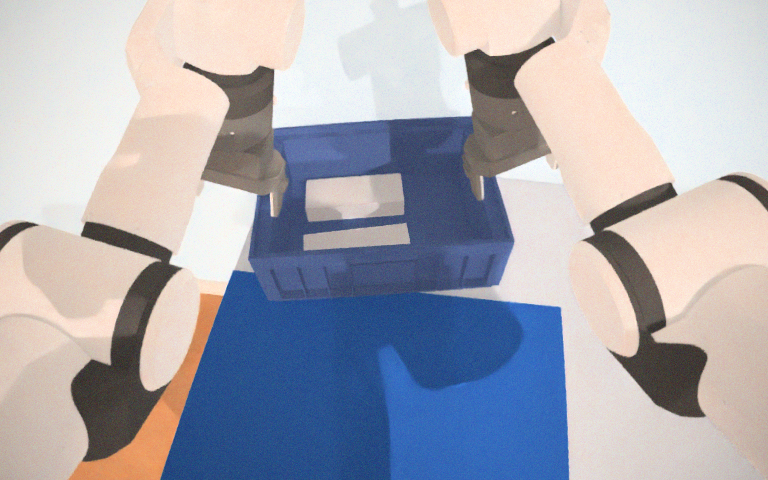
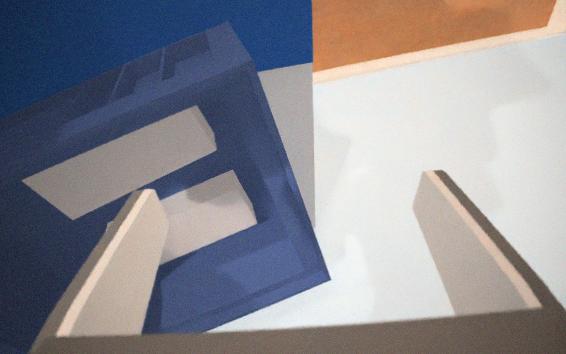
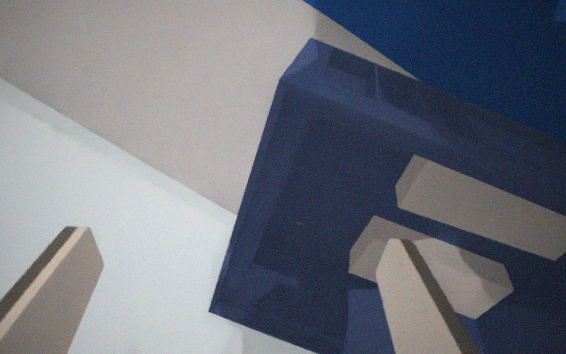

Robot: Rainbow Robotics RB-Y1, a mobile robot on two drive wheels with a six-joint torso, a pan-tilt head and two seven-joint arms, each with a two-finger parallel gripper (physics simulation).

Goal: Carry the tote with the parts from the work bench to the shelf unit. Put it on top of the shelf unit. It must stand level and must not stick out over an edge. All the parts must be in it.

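Places are measured from the robot's base along level axes (x ahead, y left, z up), in metres.
Pixels of known places: left gripper, fingertip midpoint: (image 1: 237, 200) (image 2: 288, 198); right gripper, fingertip midpoint: (image 1: 515, 179) (image 3: 243, 252).
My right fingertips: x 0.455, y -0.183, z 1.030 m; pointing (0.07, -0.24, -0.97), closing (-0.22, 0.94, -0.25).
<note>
Behind a point stands the place of what it marks.
The dark blue tote (image 1: 385, 274) {x 0.437, y -0.007, z 0.843 m} (image 2: 295, 220) {x 0.614, y 0.184, z 0.896 m} (image 3: 270, 160) {x 0.507, y -0.193, z 0.897 m} stands beyond a blue surface and looks level. Two pale blocks lie inside: a back block (image 1: 355, 195) {x 0.628, y 0.039, z 0.821 m} (image 2: 215, 210) {x 0.624, y 0.095, z 0.821 m} (image 3: 470, 285) {x 0.622, y 0.086, z 0.821 m} and a front block (image 1: 356, 236) {x 0.531, y 0.039, z 0.822 m} (image 2: 125, 160) {x 0.512, y 0.044, z 0.822 m} (image 3: 480, 210) {x 0.520, y 0.023, z 0.822 m}. My left gripper (image 1: 237, 195) {x 0.451, y 0.183, z 1.025 m} (image 2: 288, 198) {x 0.451, y 0.183, z 1.025 m} is open at the tote's left side, one finger over its inside, the other outside. My right gripper (image 1: 516, 178) {x 0.455, y -0.183, z 1.030 m} (image 3: 243, 252) {x 0.455, y -0.183, z 1.030 m} is open at its right side in the same way. No finger contact with the walls is visible. The tote's underside is hidden.
The blue surface (image 1: 481, 418) {x 0.217, y -0.138, z 0.765 m} (image 2: 100, 30) {x 0.403, y 0.079, z 0.765 m} (image 3: 500, 60) {x 0.394, y -0.029, z 0.765 m} lies in front of the tote. An orange-brown surface (image 1: 141, 396) (image 2: 400, 40) {x 0.883, y 0.865, z 0.001 m} lies at its left, and a pale grey surface (image 1: 600, 430) {x 0.176, y -0.322, z 0.763 m} (image 3: 125, 100) {x 0.596, y -0.407, z 0.763 m} at its right. Both forearms flank the tote.
</note>
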